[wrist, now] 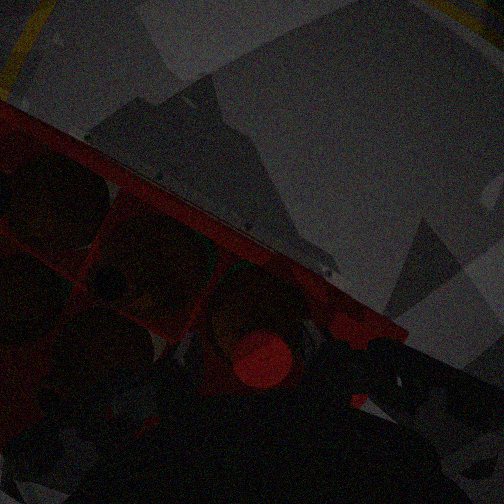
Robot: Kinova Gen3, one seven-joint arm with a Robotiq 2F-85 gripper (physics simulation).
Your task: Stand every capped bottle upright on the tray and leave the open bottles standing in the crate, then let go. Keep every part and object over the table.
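The view is very dark. A red crate (200, 220) with divided compartments fills the lower left. A bottle with a round red cap (262, 359) stands upright in a compartment near the crate's right end. Dark bottles without a visible cap stand in other compartments, one (55, 200) at the far left and one (150, 260) beside it. My gripper (255, 347) hangs over the crate with its dark fingers on either side of the red-capped bottle. It is open and holds nothing. I cannot make out a tray.
The grey table top (360, 140) stretches beyond the crate's long rim, crossed by angular shadows. A yellow stripe (20, 52) runs along the upper left corner, and another shows at the upper right.
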